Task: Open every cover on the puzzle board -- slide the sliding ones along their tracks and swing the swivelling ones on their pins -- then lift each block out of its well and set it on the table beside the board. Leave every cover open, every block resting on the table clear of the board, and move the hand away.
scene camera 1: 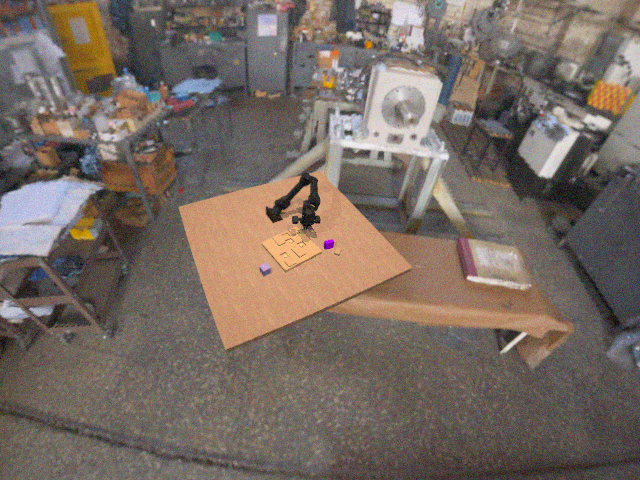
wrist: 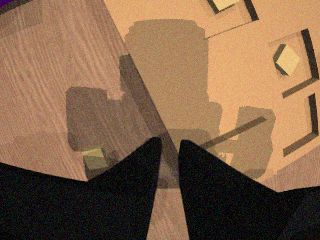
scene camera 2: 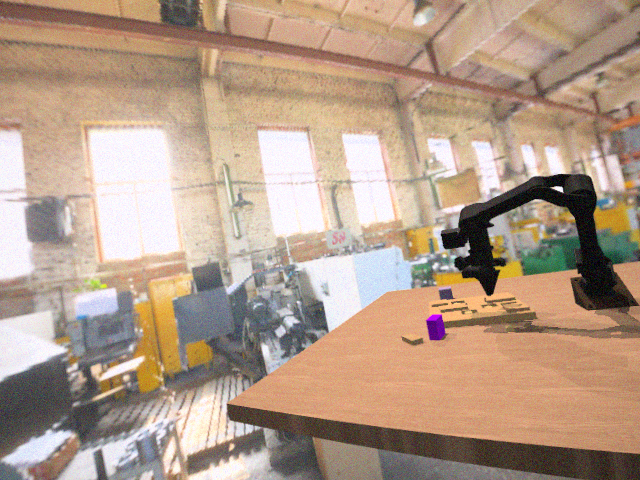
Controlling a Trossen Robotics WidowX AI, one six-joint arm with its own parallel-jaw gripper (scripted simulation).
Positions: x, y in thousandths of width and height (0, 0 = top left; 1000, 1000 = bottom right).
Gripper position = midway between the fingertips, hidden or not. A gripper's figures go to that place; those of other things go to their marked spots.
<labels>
The gripper (wrist: 530, 615): 0.10 m from the lens. A puzzle board (wrist: 648, 310) is 0.15 m from the lens.
</labels>
